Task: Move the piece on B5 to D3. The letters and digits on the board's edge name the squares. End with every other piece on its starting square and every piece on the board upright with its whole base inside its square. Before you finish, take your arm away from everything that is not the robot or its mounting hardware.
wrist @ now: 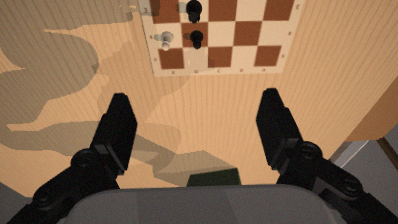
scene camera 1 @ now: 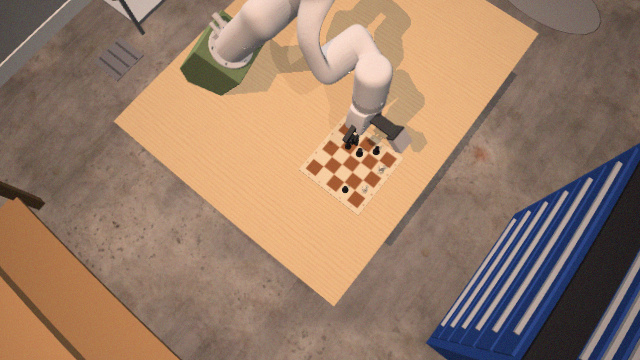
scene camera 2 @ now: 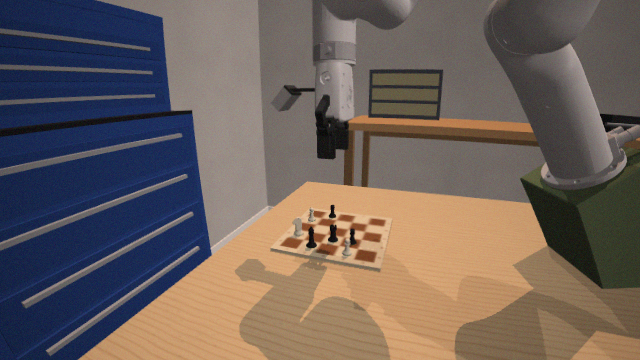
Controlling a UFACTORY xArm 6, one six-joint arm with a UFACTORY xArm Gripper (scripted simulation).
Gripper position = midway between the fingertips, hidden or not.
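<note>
My gripper is in scene camera 2, there at [scene camera 2: 334, 153], and you get my gripper [scene camera 1: 363, 128] and my gripper [wrist: 195, 106] as well. There's also a chessboard [scene camera 1: 331, 166], and the wrist view has that chessboard too [wrist: 232, 44].
</note>
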